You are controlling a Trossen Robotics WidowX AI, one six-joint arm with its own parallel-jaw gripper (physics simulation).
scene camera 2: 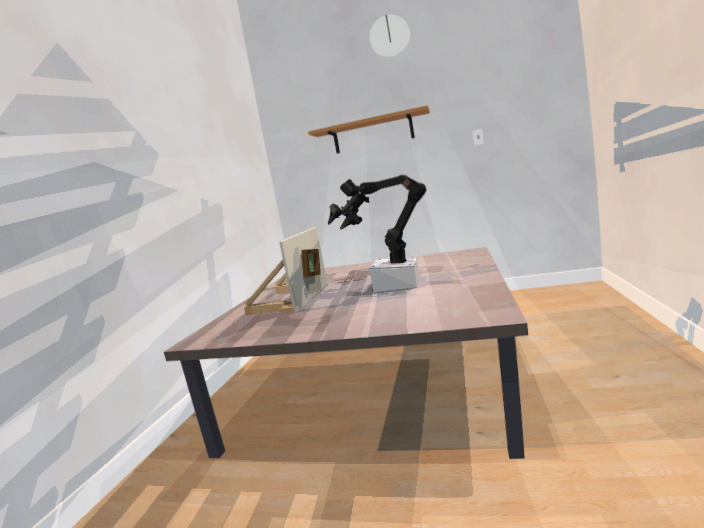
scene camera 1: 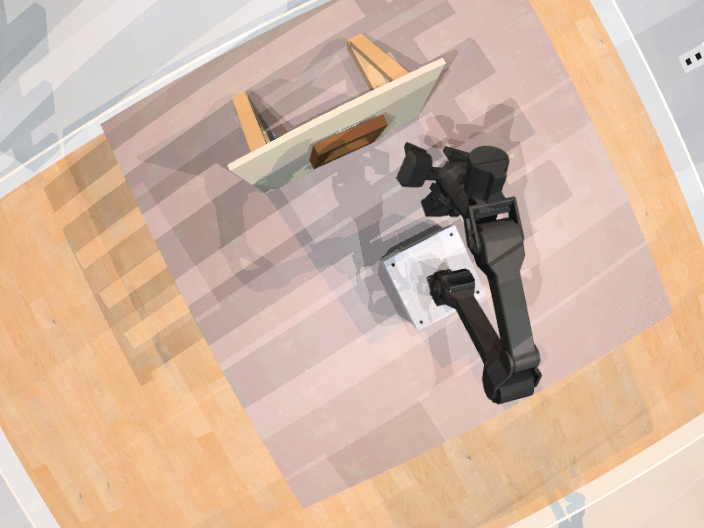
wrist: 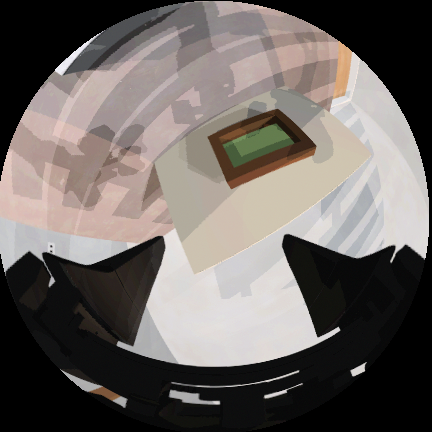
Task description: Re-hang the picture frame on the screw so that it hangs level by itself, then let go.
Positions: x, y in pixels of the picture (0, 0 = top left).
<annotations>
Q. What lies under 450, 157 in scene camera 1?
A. The gripper.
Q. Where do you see a cream board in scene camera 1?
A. At 286, 158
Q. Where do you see a wooden brace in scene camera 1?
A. At 391, 70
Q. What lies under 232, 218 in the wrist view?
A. A cream board.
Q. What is the gripper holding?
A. Nothing.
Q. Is the gripper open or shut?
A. Open.
</annotations>
